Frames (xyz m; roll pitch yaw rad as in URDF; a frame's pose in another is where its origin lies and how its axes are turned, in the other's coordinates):
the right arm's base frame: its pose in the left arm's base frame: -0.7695 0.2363 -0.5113 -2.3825 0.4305 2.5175
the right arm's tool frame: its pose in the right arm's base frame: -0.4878 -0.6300 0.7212 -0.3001 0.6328 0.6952
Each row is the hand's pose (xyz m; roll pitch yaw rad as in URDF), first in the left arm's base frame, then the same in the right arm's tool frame.
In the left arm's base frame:
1: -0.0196 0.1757 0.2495 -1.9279 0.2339 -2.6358
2: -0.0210 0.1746 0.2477 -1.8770 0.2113 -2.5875
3: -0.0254 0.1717 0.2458 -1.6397 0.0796 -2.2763
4: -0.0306 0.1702 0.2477 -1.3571 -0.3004 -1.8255
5: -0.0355 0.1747 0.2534 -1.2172 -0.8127 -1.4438
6: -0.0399 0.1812 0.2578 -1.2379 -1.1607 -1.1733
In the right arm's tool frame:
1: 0.8302 1.0047 -0.7336 0.9988 -0.2450 -1.9924
2: 0.8295 1.0031 -0.7317 1.0514 -0.2329 -2.0447
3: 0.8271 0.9984 -0.7297 1.3101 -0.1662 -2.3794
4: 0.8254 0.9933 -0.7317 1.6520 0.1360 -2.8826
5: 0.8289 0.9891 -0.7386 1.8493 0.6114 2.9983
6: 0.8345 0.9853 -0.7445 1.8930 0.9517 2.7678

